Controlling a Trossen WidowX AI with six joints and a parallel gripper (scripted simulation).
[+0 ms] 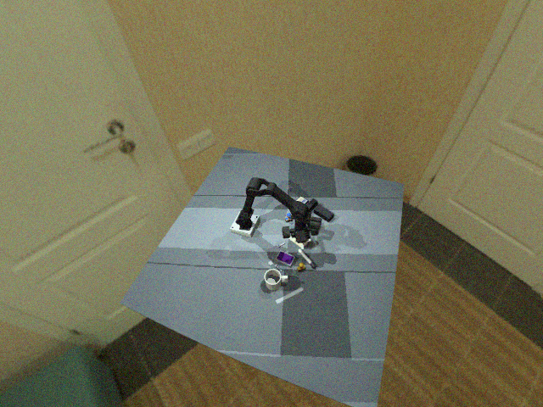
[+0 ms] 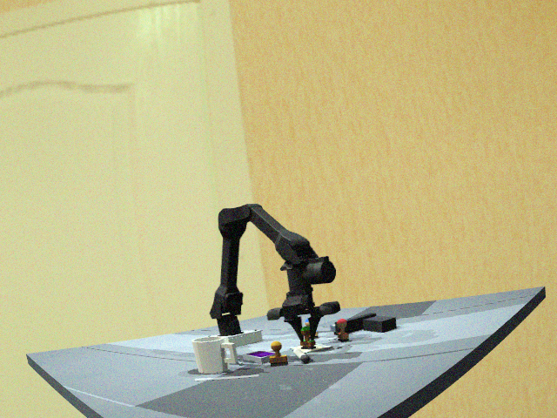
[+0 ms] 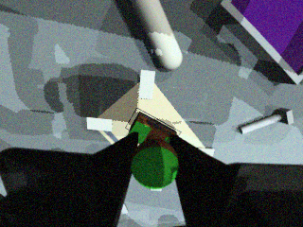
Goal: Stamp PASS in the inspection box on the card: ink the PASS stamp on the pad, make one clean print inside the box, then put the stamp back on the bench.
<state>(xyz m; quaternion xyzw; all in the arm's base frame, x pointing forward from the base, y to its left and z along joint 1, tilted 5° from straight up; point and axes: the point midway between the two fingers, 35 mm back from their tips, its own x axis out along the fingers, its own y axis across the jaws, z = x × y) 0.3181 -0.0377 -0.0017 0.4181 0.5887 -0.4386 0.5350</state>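
Now: the green-knobbed stamp right at my gripper tip. Also, from my gripper tip: white marker (6 cm ahead, 12 cm to the right, 1 cm below); white card (1 cm to the left, 3 cm below); red-knobbed stamp (6 cm ahead, 9 cm to the left).
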